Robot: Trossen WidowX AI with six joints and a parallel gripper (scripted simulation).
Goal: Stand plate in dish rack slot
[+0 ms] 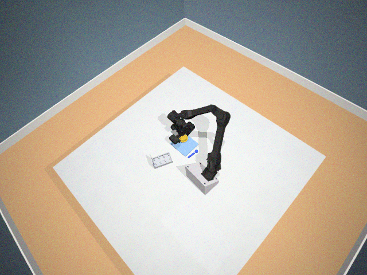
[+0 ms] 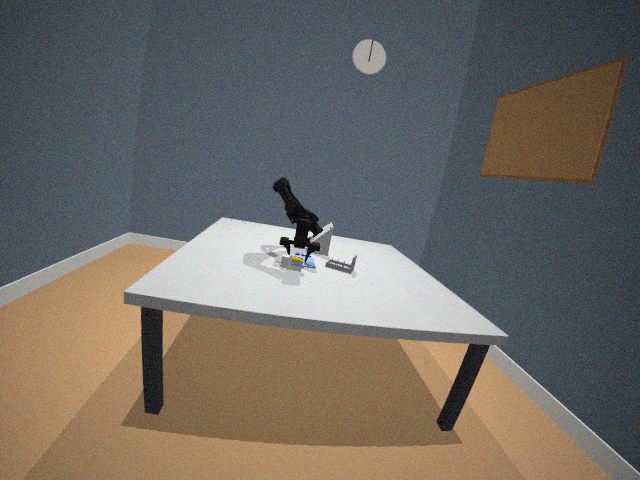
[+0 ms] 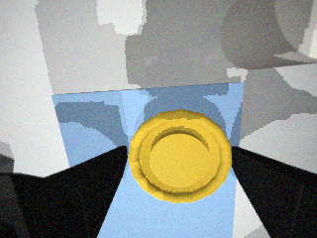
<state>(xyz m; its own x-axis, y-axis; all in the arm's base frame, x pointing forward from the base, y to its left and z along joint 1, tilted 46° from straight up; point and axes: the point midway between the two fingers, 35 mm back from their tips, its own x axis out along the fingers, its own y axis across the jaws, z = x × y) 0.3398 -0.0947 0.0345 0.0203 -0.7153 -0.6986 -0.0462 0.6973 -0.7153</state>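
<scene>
Right now the light blue mat is 3 cm behind my gripper tip and 2 cm to the left of it. Round my gripper tip: yellow plate 1 cm above; then cup 8 cm ahead, 4 cm to the right, 2 cm above; then blue spoon 13 cm behind, 2 cm to the left.
</scene>
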